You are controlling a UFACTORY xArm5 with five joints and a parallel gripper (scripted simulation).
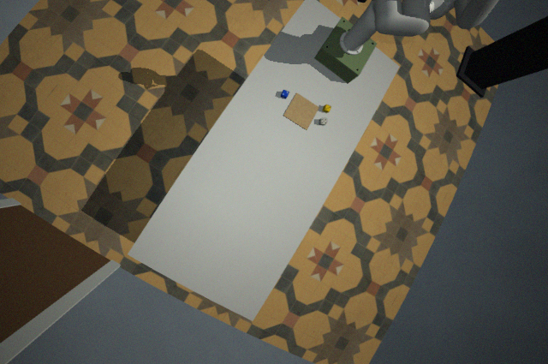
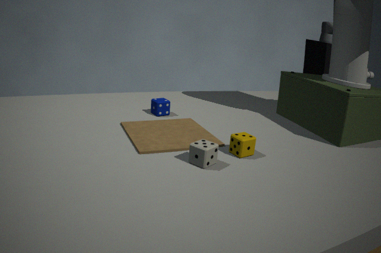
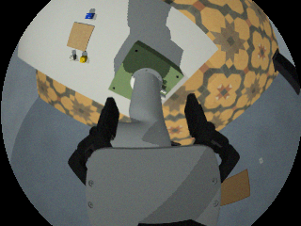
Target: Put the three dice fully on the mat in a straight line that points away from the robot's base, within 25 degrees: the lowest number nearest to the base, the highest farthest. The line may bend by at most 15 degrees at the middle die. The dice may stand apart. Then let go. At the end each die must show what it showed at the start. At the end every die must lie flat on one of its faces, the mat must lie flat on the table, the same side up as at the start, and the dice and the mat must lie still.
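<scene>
The blue die is 38 cm below my hand, 34 cm ahead of it and 3 cm to the right of it. From my hand the other things lie so: white die (38 cm below, 35 cm ahead, 21 cm to the left); yellow die (38 cm below, 28 cm ahead, 19 cm to the left); tan mat (39 cm below, 36 cm ahead, 9 cm to the left).
</scene>
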